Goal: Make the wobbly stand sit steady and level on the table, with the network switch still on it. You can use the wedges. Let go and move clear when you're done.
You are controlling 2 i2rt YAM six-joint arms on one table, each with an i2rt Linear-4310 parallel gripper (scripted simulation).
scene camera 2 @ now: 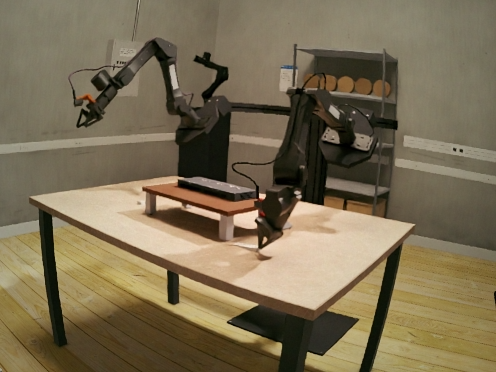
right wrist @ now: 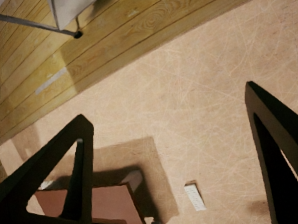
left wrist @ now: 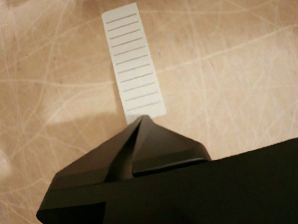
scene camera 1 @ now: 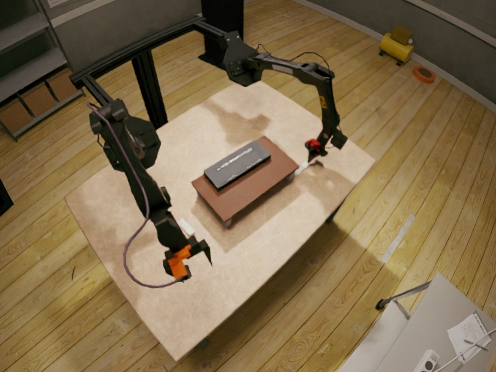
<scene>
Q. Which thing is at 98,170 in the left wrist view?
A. The left gripper.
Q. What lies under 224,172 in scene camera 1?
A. A network switch.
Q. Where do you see a brown stand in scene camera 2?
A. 228,208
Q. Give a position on a white wedge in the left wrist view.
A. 137,81
</scene>
